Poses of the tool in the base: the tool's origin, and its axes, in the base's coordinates. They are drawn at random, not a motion.
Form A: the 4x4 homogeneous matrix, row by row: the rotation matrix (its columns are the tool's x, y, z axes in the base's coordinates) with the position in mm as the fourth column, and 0 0 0 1 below. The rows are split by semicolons.
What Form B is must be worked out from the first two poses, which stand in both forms.
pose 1, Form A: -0.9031 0.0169 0.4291 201; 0.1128 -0.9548 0.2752 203; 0.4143 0.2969 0.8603 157; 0 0 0 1
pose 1, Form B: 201 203 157 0.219 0.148 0.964 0.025
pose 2, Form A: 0.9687 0.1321 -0.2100 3; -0.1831 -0.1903 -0.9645 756; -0.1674 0.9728 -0.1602 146; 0 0 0 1
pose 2, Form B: 3 756 146 0.761 -0.017 -0.124 0.636
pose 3, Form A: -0.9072 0.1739 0.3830 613; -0.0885 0.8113 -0.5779 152; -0.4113 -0.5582 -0.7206 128; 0 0 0 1
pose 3, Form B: 613 152 128 0.023 0.927 -0.306 0.214
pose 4, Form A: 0.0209 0.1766 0.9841 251; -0.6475 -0.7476 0.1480 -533; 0.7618 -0.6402 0.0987 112; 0 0 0 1
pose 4, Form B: 251 -533 112 -0.646 0.182 -0.676 0.305
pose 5, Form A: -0.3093 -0.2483 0.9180 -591; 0.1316 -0.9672 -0.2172 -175; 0.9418 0.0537 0.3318 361; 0 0 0 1
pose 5, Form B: -591 -175 361 0.576 -0.051 0.808 0.118
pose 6, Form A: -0.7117 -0.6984 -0.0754 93; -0.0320 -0.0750 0.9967 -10; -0.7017 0.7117 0.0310 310; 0 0 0 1
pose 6, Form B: 93 -10 310 -0.288 0.634 0.674 0.247
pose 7, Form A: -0.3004 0.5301 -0.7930 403; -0.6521 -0.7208 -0.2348 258; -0.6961 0.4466 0.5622 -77; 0 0 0 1
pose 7, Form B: 403 258 -77 0.463 -0.066 -0.804 0.368
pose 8, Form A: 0.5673 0.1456 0.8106 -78; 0.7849 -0.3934 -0.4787 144; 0.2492 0.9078 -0.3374 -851; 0 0 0 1
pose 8, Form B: -78 144 -851 0.758 0.307 0.350 0.457
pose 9, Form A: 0.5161 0.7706 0.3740 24; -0.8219 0.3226 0.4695 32; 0.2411 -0.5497 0.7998 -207; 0 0 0 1
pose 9, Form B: 24 32 -207 -0.314 0.041 -0.490 0.812
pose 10, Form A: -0.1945 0.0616 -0.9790 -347; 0.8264 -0.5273 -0.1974 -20; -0.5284 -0.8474 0.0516 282; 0 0 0 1
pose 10, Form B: -347 -20 282 -0.566 -0.392 0.666 0.287
